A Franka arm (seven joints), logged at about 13 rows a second.
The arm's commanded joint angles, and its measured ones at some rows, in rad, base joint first. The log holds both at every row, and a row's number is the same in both.
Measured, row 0:
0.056 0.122 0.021 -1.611 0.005 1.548 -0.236
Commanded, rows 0 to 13:
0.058 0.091 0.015 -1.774 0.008 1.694 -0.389
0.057 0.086 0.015 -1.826 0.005 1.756 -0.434
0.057 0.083 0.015 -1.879 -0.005 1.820 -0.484
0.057 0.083 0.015 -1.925 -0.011 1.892 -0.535
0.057 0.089 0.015 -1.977 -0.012 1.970 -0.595
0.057 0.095 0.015 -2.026 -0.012 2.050 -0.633
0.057 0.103 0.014 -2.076 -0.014 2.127 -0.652
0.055 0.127 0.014 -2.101 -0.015 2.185 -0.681
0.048 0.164 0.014 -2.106 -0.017 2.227 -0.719
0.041 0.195 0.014 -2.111 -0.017 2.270 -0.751
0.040 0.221 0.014 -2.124 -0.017 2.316 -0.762
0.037 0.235 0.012 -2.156 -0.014 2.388 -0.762
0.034 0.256 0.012 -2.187 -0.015 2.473 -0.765
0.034 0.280 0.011 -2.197 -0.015 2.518 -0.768
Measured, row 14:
0.042 0.253 0.011 -2.164 -0.006 2.429 -0.746
